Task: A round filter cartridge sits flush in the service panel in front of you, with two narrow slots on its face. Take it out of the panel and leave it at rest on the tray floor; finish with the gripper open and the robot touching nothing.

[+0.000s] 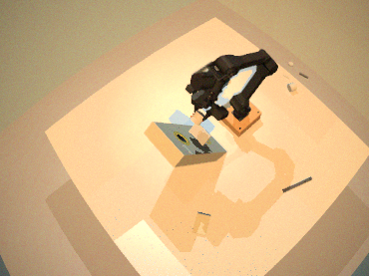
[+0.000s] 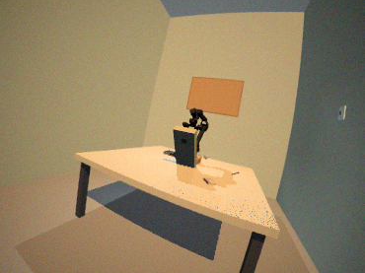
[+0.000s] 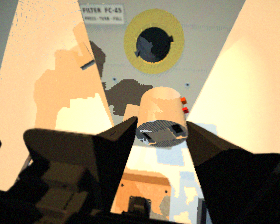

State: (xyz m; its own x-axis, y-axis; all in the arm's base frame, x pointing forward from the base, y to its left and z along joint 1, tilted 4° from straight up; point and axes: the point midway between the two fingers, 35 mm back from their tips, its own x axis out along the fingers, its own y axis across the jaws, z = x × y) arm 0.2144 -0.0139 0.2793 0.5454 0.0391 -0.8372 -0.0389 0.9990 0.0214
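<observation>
Now: the grey tray 300 mm behind my gripper tip, 280 mm to the right of it and 280 mm below it. The rest, counted from my gripper tip: service panel 110 mm below, 70 mm ahead, 20 mm to the left; then round filter cartridge right at my gripper tip; then small white cube 620 mm behind, 270 mm below, 60 mm to the left.
</observation>
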